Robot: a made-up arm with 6 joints. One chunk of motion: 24 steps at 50 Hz.
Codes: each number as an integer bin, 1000 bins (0 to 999) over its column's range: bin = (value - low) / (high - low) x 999, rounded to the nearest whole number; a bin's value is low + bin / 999 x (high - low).
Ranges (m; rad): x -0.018..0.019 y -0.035..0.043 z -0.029..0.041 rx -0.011..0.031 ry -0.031..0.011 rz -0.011..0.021
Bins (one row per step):
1: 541 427 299 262 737 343
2: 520 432 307 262 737 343
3: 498 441 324 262 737 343
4: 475 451 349 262 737 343
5: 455 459 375 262 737 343
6: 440 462 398 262 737 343
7: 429 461 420 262 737 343
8: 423 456 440 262 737 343
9: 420 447 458 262 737 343
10: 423 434 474 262 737 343
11: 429 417 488 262 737 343
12: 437 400 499 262 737 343
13: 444 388 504 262 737 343
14: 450 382 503 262 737 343
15: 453 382 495 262 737 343
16: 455 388 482 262 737 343
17: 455 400 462 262 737 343
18: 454 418 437 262 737 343
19: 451 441 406 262 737 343
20: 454 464 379 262 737 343
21: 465 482 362 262 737 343
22: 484 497 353 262 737 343
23: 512 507 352 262 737 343
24: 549 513 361 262 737 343
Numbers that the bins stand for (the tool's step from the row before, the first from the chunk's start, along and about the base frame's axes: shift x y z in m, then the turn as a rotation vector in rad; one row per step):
1: 0.00204 -0.00166 -0.00805 0.00002 -0.00002 -0.00001
2: 0.00126 -0.00127 -0.00749 0.00002 -0.00002 -0.00001
3: 0.00044 -0.00057 -0.00630 0.00002 -0.00002 -0.00001
4: -0.00041 0.00021 -0.00455 0.00002 -0.00002 -0.00001
5: -0.00115 0.00084 -0.00272 0.00002 -0.00002 -0.00001
6: -0.00170 0.00107 -0.00111 0.00002 -0.00002 -0.00001
7: -0.00211 0.00099 0.00043 0.00002 -0.00002 -0.00001
8: -0.00233 0.00060 0.00183 0.00002 -0.00002 -0.00001
9: -0.00244 -0.00010 0.00309 0.00002 -0.00002 -0.00001
10: -0.00233 -0.00111 0.00421 0.00002 -0.00002 -0.00001
11: -0.00211 -0.00244 0.00519 0.00002 -0.00002 -0.00001
12: -0.00181 -0.00377 0.00596 0.00002 -0.00002 -0.00001
13: -0.00156 -0.00471 0.00632 0.00002 -0.00002 -0.00001
14: -0.00133 -0.00517 0.00625 0.00002 -0.00002 -0.00001
15: -0.00122 -0.00517 0.00568 0.00002 -0.00002 -0.00001
16: -0.00115 -0.00471 0.00477 0.00002 -0.00002 -0.00001
17: -0.00115 -0.00377 0.00337 0.00002 -0.00002 -0.00001
18: -0.00119 -0.00236 0.00162 0.00002 -0.00002 -0.00001
19: -0.00130 -0.00057 -0.00055 0.00002 -0.00002 -0.00001
20: -0.00119 0.00123 -0.00244 0.00002 -0.00002 -0.00001
21: -0.00078 0.00263 -0.00363 0.00002 -0.00002 -0.00001
22: -0.00007 0.00380 -0.00427 0.00002 -0.00002 -0.00001
23: 0.00096 0.00459 -0.00434 0.00002 -0.00002 -0.00001
24: 0.00233 0.00505 -0.00370 0.00002 -0.00002 -0.00001

